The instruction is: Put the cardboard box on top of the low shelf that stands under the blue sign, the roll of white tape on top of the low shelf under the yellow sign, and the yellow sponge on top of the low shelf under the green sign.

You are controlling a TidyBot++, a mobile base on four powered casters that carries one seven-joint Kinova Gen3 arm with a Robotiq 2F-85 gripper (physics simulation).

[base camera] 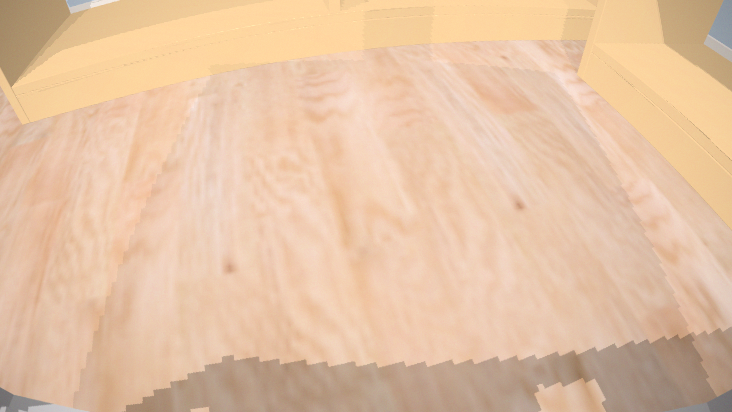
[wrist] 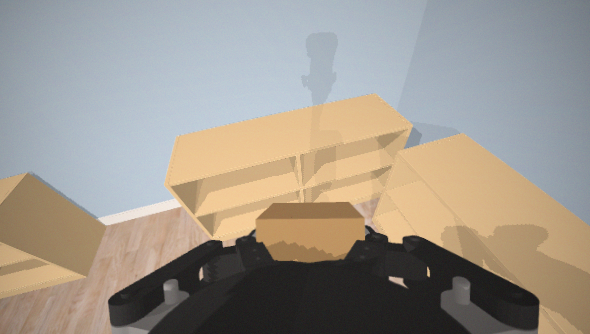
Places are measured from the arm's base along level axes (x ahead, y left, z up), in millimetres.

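Pixels of known places: gripper, between the fingertips: [wrist: 311,232].
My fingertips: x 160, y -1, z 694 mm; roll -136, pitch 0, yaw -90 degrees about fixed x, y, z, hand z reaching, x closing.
Observation:
Behind a point stands the place of what it marks.
My gripper [wrist: 311,232] {z 694, x 160, y -1 mm} is shut on the cardboard box [wrist: 310,234] {z 741, x 137, y -1 mm}, a brown block held between the two black fingers in the wrist view. Ahead of the box, a low wooden shelf [wrist: 280,131] {z 214, x 958, y 141 mm} stands against the blue wall, with open compartments in front. Its lower front edge [base camera: 286,40] {z -356, x 766, y 131 mm} crosses the top of the base camera view. The box is in front of this shelf in the wrist view, covering part of its lower front. The signs, the white tape and the yellow sponge do not show in either view.
A second low shelf [wrist: 480,190] {z 213, x 531, y -626 mm} [base camera: 660,133] {z -368, x 557, y -456 mm} stands at the right, close to the right end of the middle one. A third shelf [wrist: 60,220] {z -75, x 621, y 1499 mm} stands at the left, a gap apart. Shadows of the arm fall on the wall and the shelves.

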